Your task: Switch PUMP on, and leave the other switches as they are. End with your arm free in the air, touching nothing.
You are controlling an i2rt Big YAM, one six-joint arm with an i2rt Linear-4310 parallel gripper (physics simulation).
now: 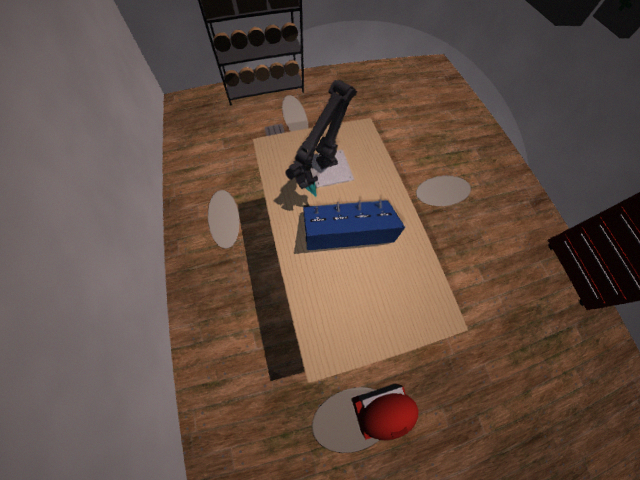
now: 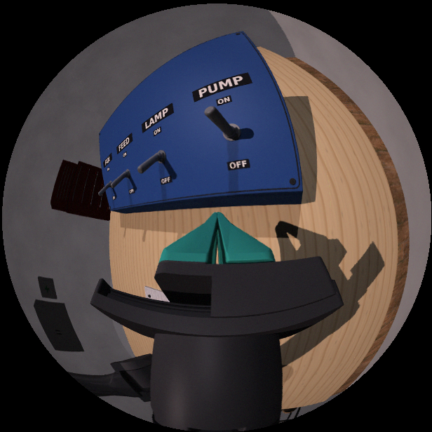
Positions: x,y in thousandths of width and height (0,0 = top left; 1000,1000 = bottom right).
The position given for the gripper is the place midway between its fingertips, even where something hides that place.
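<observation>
The gripper (image 2: 503,506) shares the scene with a blue switch box (image 1: 580,468), and the box (image 2: 459,385) can be seen in that second place as well.
</observation>
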